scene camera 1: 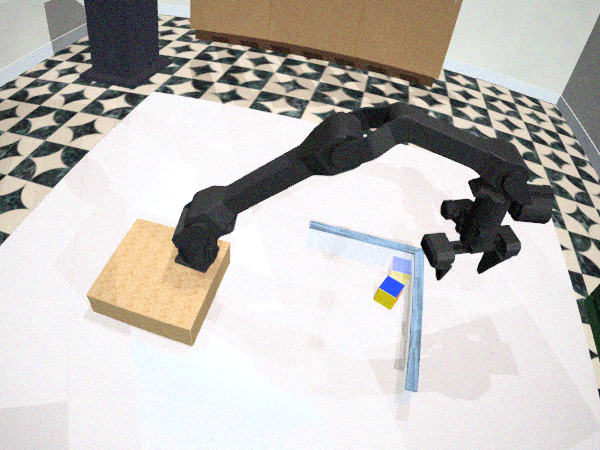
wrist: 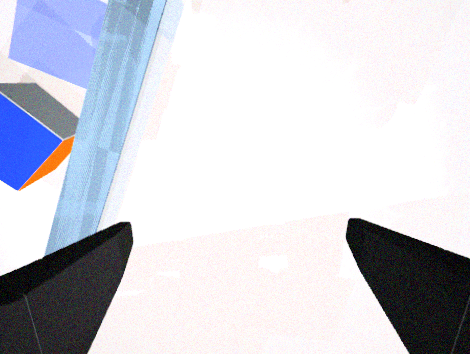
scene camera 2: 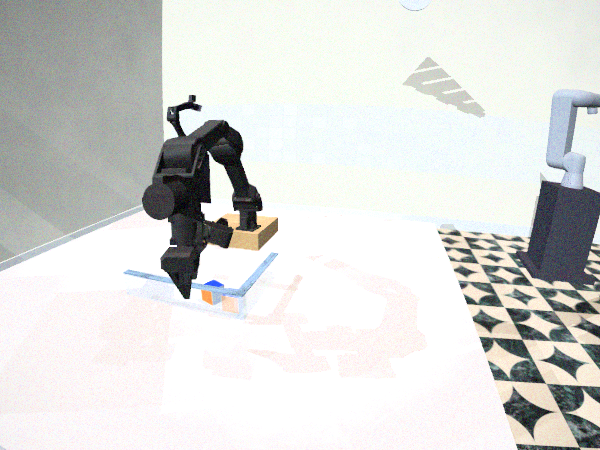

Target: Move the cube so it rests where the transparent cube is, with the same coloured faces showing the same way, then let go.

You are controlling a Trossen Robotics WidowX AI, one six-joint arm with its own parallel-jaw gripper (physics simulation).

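Frame: origin at the arm's base, x right, y back, z down, level; millimetres.
Where they show: gripper, fingertip midpoint: [scene camera 1: 458,275] [wrist: 241,229] [scene camera 2: 190,288]; arm's base at its link origin: [scene camera 1: 197,255] [scene camera 2: 248,227].
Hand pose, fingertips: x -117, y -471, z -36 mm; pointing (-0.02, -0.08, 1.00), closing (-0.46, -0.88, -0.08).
Things, the pixels of their centre, and the offset from my fingertips.
- solid cube at the middle of its body: [wrist: 26,133] [scene camera 1: 389,292] [scene camera 2: 213,292] dz +73, dx +28, dy +115 mm
- transparent cube at the middle of its body: [wrist: 82,40] [scene camera 1: 399,271] dz +73, dx -33, dy +103 mm
The solid cube [scene camera 1: 389,292] [scene camera 2: 212,292] [wrist: 27,135] lies inside the corner of the blue-edged walls, blue face up; yellow, orange and grey sides show in different views. It is turned at an angle to the walls. The transparent cube [scene camera 1: 401,267] [scene camera 2: 230,304] [wrist: 55,42] is nearer the corner, pale blue on top, with pale yellow and pale orange sides. My gripper [scene camera 1: 459,272] [wrist: 241,229] is open and empty, above the table on the outer side of the long wall. In scene camera 2 the gripper [scene camera 2: 186,295] shows side-on, left of the cube.
Two low see-through walls with blue top edges [scene camera 1: 416,320] [scene camera 2: 165,279] [wrist: 97,135] meet in a corner; one stands between gripper and cube. The arm's base is on a wooden block [scene camera 1: 145,280] [scene camera 2: 268,235]. A dark pedestal [scene camera 1: 122,40] [scene camera 2: 565,230] stands beyond the table.
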